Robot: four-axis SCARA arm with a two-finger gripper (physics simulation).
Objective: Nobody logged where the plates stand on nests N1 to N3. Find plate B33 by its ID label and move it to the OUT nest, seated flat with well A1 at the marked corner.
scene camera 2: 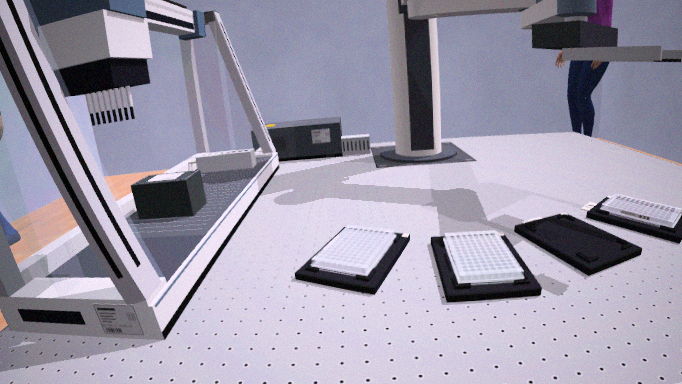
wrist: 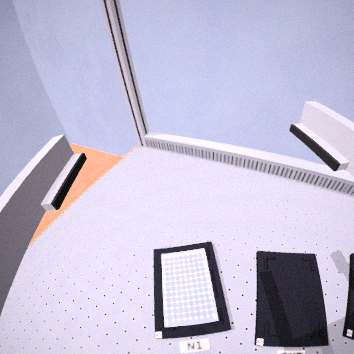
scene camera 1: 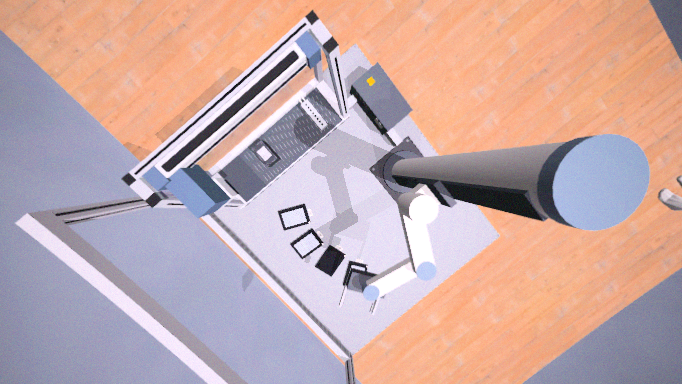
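My gripper is open and empty, high above the deck; in scene camera 1 it is beside nest N1, partly covering it. A clear plate sits on nest N1. The OUT nest is black and bare, with a small white mark at one corner in the wrist view. Beyond it, one plate and another plate sit on black nests. No plate ID is readable, so B33 cannot be told.
A gantry liquid handler with a hanging row of tips stands beside the nests. A dark box is on its deck. The arm column and a grey control box stand behind. A slotted rail edges the table.
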